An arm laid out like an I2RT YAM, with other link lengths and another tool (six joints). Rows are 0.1 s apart.
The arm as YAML. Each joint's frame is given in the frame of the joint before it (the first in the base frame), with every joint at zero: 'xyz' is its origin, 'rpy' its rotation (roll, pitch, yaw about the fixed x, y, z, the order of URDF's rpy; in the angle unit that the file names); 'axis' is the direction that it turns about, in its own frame. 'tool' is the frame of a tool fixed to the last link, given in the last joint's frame.
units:
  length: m
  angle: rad
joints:
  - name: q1
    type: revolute
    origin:
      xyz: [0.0, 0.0, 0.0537]
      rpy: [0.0, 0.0, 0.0]
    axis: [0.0, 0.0, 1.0]
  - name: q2
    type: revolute
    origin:
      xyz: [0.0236, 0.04, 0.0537]
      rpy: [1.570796, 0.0, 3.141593]
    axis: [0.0, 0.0, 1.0]
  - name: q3
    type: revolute
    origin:
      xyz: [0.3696, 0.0, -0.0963]
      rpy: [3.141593, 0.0, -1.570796]
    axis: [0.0, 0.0, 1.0]
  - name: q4
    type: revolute
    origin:
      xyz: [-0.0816, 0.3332, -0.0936]
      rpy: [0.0, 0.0, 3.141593]
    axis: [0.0, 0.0, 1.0]
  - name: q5
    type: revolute
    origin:
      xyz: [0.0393, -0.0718, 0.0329]
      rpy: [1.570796, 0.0, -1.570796]
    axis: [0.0, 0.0, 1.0]
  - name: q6
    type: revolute
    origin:
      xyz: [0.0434, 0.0, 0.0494]
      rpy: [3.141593, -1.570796, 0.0]
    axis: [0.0, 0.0, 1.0]
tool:
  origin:
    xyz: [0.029, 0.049, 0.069]
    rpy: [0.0, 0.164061, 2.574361]
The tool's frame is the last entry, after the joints.
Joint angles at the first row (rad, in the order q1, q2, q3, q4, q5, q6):
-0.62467, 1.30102, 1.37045, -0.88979, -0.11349, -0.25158
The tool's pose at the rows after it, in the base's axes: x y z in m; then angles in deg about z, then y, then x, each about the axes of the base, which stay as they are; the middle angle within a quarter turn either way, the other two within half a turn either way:
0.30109 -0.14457 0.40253 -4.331 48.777 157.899
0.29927 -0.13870 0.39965 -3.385 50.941 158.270
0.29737 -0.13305 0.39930 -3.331 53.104 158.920
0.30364 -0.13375 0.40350 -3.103 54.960 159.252
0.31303 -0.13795 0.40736 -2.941 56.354 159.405
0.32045 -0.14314 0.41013 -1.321 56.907 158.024
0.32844 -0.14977 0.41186 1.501 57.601 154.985
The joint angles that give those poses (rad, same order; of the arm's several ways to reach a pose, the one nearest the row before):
-0.62847, 1.26669, 1.33534, -0.86843, -0.12912, -0.21876
-0.63000, 1.23999, 1.29643, -0.83256, -0.16040, -0.19551
-0.63079, 1.21710, 1.26899, -0.80435, -0.19171, -0.18293
-0.63001, 1.22512, 1.27548, -0.78032, -0.21535, -0.16957
-0.62961, 1.24685, 1.29224, -0.75741, -0.23211, -0.16040
-0.62963, 1.26401, 1.30597, -0.73873, -0.22908, -0.14667
-0.62924, 1.27700, 1.31096, -0.70288, -0.21572, -0.13103

